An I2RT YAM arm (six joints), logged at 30 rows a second.
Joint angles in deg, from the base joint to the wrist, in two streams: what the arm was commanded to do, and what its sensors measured. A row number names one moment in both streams.
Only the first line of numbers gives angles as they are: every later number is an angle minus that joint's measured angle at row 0.
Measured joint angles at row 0: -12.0, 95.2, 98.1, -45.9, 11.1, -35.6
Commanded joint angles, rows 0 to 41: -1.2, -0.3, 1.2, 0.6, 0.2, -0.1; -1.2, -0.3, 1.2, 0.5, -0.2, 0.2; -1.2, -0.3, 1.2, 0.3, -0.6, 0.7; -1.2, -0.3, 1.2, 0.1, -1.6, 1.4; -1.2, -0.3, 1.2, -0.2, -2.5, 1.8; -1.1, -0.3, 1.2, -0.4, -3.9, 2.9; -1.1, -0.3, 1.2, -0.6, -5.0, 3.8; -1.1, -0.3, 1.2, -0.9, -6.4, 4.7; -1.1, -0.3, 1.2, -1.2, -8.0, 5.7; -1.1, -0.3, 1.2, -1.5, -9.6, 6.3; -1.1, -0.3, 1.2, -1.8, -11.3, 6.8; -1.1, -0.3, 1.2, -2.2, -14.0, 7.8; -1.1, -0.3, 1.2, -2.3, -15.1, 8.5; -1.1, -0.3, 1.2, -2.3, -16.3, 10.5; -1.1, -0.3, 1.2, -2.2, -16.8, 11.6; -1.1, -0.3, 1.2, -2.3, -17.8, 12.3; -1.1, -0.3, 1.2, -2.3, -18.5, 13.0; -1.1, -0.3, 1.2, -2.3, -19.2, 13.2; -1.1, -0.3, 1.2, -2.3, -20.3, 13.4; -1.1, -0.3, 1.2, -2.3, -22.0, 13.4; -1.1, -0.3, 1.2, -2.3, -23.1, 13.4; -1.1, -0.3, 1.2, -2.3, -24.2, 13.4; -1.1, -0.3, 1.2, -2.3, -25.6, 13.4; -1.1, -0.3, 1.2, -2.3, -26.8, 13.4; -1.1, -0.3, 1.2, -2.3, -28.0, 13.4; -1.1, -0.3, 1.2, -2.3, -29.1, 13.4; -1.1, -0.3, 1.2, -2.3, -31.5, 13.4; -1.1, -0.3, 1.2, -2.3, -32.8, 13.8; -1.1, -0.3, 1.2, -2.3, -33.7, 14.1; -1.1, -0.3, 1.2, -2.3, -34.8, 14.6; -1.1, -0.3, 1.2, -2.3, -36.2, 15.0; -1.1, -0.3, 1.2, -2.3, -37.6, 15.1; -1.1, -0.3, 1.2, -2.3, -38.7, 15.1; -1.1, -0.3, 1.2, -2.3, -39.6, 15.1; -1.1, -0.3, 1.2, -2.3, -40.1, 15.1; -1.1, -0.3, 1.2, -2.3, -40.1, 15.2; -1.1, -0.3, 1.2, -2.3, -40.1, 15.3; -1.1, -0.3, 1.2, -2.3, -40.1, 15.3; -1.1, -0.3, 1.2, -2.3, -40.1, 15.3; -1.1, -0.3, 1.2, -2.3, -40.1, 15.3; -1.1, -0.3, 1.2, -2.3, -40.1, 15.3; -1.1, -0.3, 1.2, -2.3, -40.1, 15.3
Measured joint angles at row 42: -0.8, 0.1, 0.2, -2.3, -37.8, 14.4
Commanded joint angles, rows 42 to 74: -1.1, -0.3, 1.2, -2.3, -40.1, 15.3; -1.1, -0.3, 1.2, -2.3, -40.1, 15.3; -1.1, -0.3, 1.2, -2.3, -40.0, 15.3; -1.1, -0.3, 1.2, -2.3, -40.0, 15.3; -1.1, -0.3, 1.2, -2.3, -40.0, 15.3; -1.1, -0.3, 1.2, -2.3, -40.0, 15.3; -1.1, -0.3, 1.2, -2.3, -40.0, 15.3; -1.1, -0.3, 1.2, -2.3, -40.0, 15.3; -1.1, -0.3, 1.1, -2.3, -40.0, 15.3; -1.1, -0.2, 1.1, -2.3, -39.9, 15.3; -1.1, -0.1, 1.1, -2.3, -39.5, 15.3; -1.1, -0.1, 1.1, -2.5, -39.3, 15.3; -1.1, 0.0, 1.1, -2.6, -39.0, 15.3; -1.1, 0.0, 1.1, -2.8, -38.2, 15.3; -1.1, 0.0, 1.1, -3.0, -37.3, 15.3; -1.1, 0.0, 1.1, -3.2, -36.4, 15.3; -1.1, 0.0, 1.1, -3.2, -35.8, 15.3; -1.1, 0.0, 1.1, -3.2, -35.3, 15.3; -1.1, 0.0, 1.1, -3.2, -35.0, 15.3; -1.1, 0.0, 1.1, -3.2, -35.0, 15.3; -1.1, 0.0, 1.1, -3.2, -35.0, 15.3; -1.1, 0.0, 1.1, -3.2, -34.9, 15.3; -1.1, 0.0, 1.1, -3.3, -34.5, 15.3; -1.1, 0.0, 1.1, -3.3, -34.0, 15.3; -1.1, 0.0, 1.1, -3.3, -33.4, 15.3; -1.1, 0.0, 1.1, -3.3, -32.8, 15.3; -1.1, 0.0, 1.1, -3.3, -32.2, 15.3; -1.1, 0.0, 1.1, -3.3, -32.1, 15.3; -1.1, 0.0, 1.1, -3.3, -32.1, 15.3; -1.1, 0.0, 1.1, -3.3, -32.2, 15.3; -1.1, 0.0, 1.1, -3.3, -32.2, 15.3; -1.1, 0.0, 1.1, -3.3, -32.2, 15.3; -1.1, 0.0, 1.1, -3.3, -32.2, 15.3
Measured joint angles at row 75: -0.8, 0.1, 0.2, -3.4, -32.9, 14.7
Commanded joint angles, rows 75 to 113: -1.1, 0.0, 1.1, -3.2, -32.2, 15.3; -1.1, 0.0, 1.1, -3.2, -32.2, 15.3; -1.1, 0.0, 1.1, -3.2, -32.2, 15.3; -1.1, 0.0, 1.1, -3.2, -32.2, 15.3; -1.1, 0.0, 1.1, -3.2, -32.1, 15.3; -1.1, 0.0, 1.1, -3.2, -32.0, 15.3; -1.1, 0.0, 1.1, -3.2, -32.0, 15.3; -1.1, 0.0, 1.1, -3.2, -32.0, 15.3; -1.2, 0.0, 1.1, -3.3, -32.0, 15.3; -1.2, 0.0, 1.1, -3.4, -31.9, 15.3; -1.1, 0.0, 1.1, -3.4, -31.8, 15.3; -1.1, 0.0, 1.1, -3.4, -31.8, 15.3; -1.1, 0.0, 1.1, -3.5, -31.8, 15.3; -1.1, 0.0, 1.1, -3.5, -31.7, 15.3; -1.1, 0.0, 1.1, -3.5, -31.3, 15.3; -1.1, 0.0, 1.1, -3.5, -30.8, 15.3; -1.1, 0.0, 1.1, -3.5, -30.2, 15.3; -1.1, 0.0, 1.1, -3.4, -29.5, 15.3; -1.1, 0.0, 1.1, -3.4, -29.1, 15.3; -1.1, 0.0, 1.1, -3.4, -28.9, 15.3; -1.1, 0.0, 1.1, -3.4, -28.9, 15.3; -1.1, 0.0, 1.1, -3.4, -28.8, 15.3; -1.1, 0.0, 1.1, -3.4, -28.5, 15.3; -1.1, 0.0, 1.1, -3.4, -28.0, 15.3; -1.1, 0.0, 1.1, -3.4, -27.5, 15.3; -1.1, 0.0, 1.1, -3.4, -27.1, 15.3; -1.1, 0.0, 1.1, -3.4, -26.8, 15.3; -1.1, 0.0, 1.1, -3.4, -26.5, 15.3; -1.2, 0.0, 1.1, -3.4, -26.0, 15.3; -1.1, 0.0, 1.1, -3.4, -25.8, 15.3; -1.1, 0.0, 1.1, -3.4, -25.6, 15.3; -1.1, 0.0, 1.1, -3.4, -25.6, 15.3; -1.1, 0.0, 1.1, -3.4, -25.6, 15.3; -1.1, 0.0, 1.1, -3.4, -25.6, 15.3; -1.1, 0.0, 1.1, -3.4, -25.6, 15.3; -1.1, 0.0, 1.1, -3.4, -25.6, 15.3; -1.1, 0.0, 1.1, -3.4, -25.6, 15.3; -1.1, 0.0, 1.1, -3.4, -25.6, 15.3; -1.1, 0.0, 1.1, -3.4, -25.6, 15.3
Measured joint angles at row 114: -0.8, 0.1, 0.2, -3.5, -26.2, 14.8
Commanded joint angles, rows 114 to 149: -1.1, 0.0, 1.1, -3.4, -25.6, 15.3; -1.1, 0.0, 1.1, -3.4, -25.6, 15.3; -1.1, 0.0, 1.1, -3.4, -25.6, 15.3; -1.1, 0.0, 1.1, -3.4, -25.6, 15.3; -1.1, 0.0, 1.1, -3.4, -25.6, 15.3; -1.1, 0.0, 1.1, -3.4, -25.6, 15.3; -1.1, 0.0, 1.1, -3.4, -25.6, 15.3; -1.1, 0.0, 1.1, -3.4, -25.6, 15.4; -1.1, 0.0, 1.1, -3.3, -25.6, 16.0; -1.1, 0.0, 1.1, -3.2, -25.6, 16.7; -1.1, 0.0, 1.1, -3.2, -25.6, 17.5; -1.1, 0.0, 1.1, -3.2, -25.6, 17.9; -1.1, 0.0, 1.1, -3.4, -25.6, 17.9; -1.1, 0.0, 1.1, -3.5, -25.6, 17.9; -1.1, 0.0, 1.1, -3.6, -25.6, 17.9; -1.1, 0.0, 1.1, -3.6, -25.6, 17.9; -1.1, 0.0, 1.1, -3.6, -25.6, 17.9; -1.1, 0.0, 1.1, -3.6, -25.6, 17.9; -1.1, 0.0, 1.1, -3.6, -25.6, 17.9; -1.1, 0.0, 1.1, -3.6, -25.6, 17.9; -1.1, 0.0, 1.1, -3.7, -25.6, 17.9; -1.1, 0.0, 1.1, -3.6, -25.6, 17.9; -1.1, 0.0, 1.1, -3.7, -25.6, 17.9; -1.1, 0.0, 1.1, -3.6, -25.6, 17.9; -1.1, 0.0, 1.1, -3.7, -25.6, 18.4; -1.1, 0.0, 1.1, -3.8, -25.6, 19.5; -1.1, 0.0, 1.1, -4.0, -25.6, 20.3; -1.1, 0.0, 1.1, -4.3, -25.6, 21.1; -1.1, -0.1, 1.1, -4.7, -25.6, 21.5; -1.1, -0.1, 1.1, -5.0, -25.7, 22.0; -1.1, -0.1, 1.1, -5.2, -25.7, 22.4; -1.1, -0.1, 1.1, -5.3, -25.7, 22.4; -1.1, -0.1, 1.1, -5.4, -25.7, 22.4; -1.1, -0.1, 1.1, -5.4, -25.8, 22.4; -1.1, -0.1, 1.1, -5.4, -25.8, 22.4; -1.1, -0.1, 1.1, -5.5, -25.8, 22.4
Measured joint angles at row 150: -0.8, 0.1, 0.2, -5.4, -26.1, 20.9
